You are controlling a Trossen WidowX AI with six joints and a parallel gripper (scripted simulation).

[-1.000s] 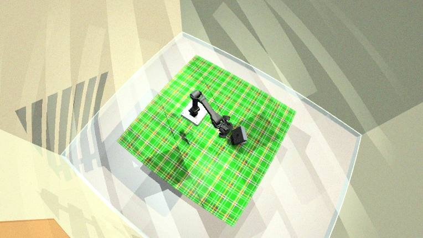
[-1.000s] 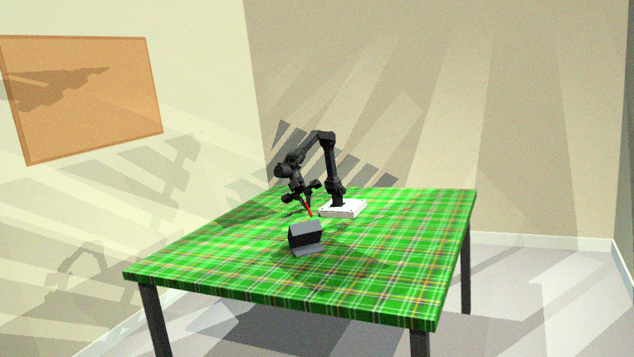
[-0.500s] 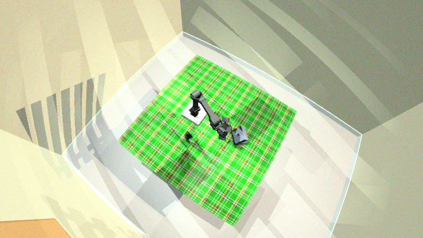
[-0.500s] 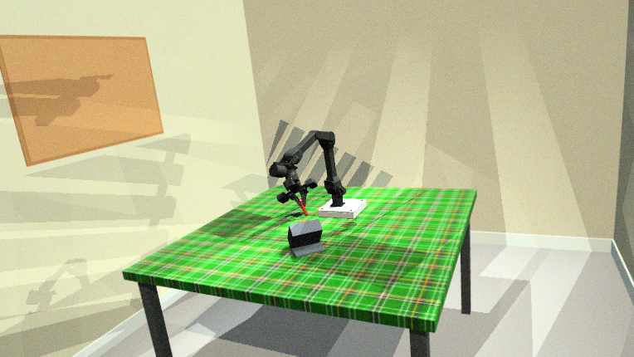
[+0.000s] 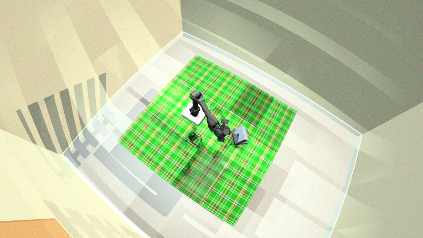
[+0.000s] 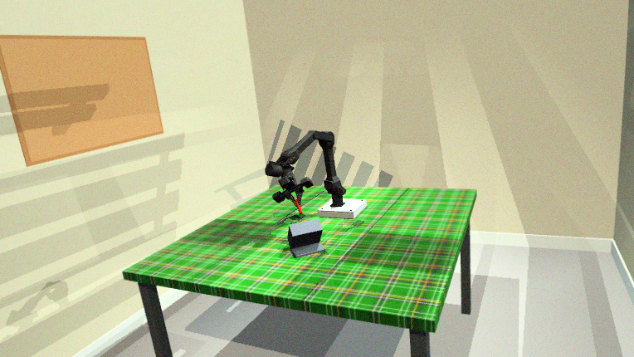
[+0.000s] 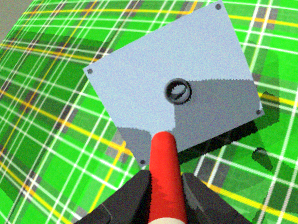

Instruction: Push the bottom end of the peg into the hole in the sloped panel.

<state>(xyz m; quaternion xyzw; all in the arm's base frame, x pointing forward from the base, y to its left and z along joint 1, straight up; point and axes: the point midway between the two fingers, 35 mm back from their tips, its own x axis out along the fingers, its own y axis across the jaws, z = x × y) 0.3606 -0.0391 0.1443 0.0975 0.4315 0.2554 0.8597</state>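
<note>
The grey sloped panel lies 9 cm below my gripper tip, 9 cm ahead of it and 7 cm to the left of it. The rest, counted from my gripper tip: red peg (1 cm to the right, 1 cm behind, 1 cm above).
</note>
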